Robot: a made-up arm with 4 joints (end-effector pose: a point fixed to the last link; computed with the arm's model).
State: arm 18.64 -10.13 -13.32 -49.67
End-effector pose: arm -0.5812 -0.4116 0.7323 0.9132 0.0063 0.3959 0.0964
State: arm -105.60 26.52 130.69 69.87
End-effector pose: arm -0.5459 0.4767 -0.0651 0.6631 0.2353 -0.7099 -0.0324
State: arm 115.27 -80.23 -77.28 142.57
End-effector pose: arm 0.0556 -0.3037 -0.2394 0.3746 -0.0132 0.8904 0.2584
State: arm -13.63 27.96 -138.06 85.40
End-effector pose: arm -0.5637 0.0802 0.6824 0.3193 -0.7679 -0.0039 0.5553
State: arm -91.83 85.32 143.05 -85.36
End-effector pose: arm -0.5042 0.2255 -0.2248 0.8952 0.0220 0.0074 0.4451
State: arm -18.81 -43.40 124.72 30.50
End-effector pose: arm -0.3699 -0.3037 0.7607 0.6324 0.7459 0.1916 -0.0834
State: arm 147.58 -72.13 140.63 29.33
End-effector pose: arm -0.0956 0.2114 -0.5296 0.6425 -0.6073 -0.1313 -0.4485
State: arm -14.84 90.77 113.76 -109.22
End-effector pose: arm -0.5485 0.4157 0.4141 0.7873 0.5608 0.0007 0.2563
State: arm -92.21 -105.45 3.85 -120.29
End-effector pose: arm 0.1600 0.7206 0.3422 0.2969 0.6716 -0.6712 0.1012
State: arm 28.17 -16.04 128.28 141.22
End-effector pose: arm -0.2683 -0.4164 0.4736 0.1680 0.4063 -0.1551 -0.8847
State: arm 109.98 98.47 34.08 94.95
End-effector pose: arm -0.1902 -0.4805 0.3793 0.4794 -0.0203 0.1664 -0.8614
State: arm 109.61 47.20 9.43 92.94
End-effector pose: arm -0.4715 -0.3887 0.1848 0.5428 0.3577 -0.1255 -0.7495
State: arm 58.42 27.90 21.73 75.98
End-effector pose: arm -0.5381 -0.2764 0.4120 0.6320 0.3516 -0.3973 -0.5649
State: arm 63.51 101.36 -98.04 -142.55
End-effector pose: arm -0.0471 -0.2722 0.5547 0.5289 -0.0571 -0.8182 0.2179
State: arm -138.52 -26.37 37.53 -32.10
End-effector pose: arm -0.4604 0.7658 0.0361 0.5322 -0.7241 0.3903 -0.2001
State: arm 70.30 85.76 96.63 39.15
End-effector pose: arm -0.3005 -0.2669 0.7965 0.0267 0.4640 -0.1740 -0.8682
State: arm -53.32 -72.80 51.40 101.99
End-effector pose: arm -0.0962 0.1269 0.6627 0.8717 0.2731 -0.3296 0.2386
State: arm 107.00 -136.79 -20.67 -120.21
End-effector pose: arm 0.1614 -0.6307 -0.1517 0.8573 -0.2299 -0.1831 0.4227
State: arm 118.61 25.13 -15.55 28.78
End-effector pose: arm -0.6708 -0.4192 0.0079 0.6380 0.7192 0.0432 -0.2720
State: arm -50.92 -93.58 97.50 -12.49
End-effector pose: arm 0.2321 0.0150 0.8492 0.5489 0.2475 0.7656 0.2266
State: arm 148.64 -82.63 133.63 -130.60
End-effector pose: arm 0.2222 0.0943 -0.2402 0.1660 0.3977 0.5673 -0.7017
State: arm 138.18 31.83 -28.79 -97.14
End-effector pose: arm -0.4429 -0.5809 -0.2528 0.1635 0.5426 0.5970 0.5678
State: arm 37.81 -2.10 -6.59 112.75
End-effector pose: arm -0.3895 -0.3816 0.3385 0.5275 0.1631 -0.8057 -0.2146
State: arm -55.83 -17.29 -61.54 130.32
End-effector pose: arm -0.2705 0.1971 0.6312 0.2091 -0.2186 -0.4694 0.8295
